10 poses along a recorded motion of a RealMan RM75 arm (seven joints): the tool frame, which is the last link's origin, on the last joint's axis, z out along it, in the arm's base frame.
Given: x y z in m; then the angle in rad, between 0 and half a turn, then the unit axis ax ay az.
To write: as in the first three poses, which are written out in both.
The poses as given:
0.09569 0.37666 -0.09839 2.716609 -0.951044 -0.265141 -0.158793
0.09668 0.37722 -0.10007 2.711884 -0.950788 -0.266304 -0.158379
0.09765 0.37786 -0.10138 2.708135 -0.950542 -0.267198 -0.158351
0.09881 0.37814 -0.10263 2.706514 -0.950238 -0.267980 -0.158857
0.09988 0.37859 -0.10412 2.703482 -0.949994 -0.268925 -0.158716
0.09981 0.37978 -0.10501 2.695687 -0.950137 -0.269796 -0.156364
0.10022 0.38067 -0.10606 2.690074 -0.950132 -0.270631 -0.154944
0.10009 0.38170 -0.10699 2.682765 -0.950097 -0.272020 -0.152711
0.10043 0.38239 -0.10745 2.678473 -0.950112 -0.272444 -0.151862
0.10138 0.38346 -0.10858 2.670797 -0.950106 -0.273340 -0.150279
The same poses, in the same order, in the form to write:
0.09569 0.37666 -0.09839 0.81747 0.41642 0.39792 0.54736 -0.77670 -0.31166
0.09668 0.37722 -0.10007 0.81672 0.41740 0.39842 0.54936 -0.77370 -0.31558
0.09765 0.37786 -0.10138 0.81598 0.41797 0.39934 0.55099 -0.77133 -0.31853
0.09881 0.37814 -0.10263 0.81494 0.41861 0.40079 0.55252 -0.76990 -0.31933
0.09988 0.37859 -0.10412 0.81419 0.41949 0.40140 0.55416 -0.76774 -0.32168
0.09981 0.37978 -0.10501 0.81503 0.42019 0.39896 0.55506 -0.76376 -0.32952
0.10022 0.38067 -0.10606 0.81525 0.42089 0.39777 0.55611 -0.76064 -0.33491
0.10009 0.38170 -0.10699 0.81543 0.42253 0.39565 0.55780 -0.75624 -0.34201
0.10043 0.38239 -0.10745 0.81567 0.42259 0.39508 0.55828 -0.75403 -0.34606
0.10138 0.38346 -0.10858 0.81599 0.42298 0.39401 0.55932 -0.74991 -0.35328

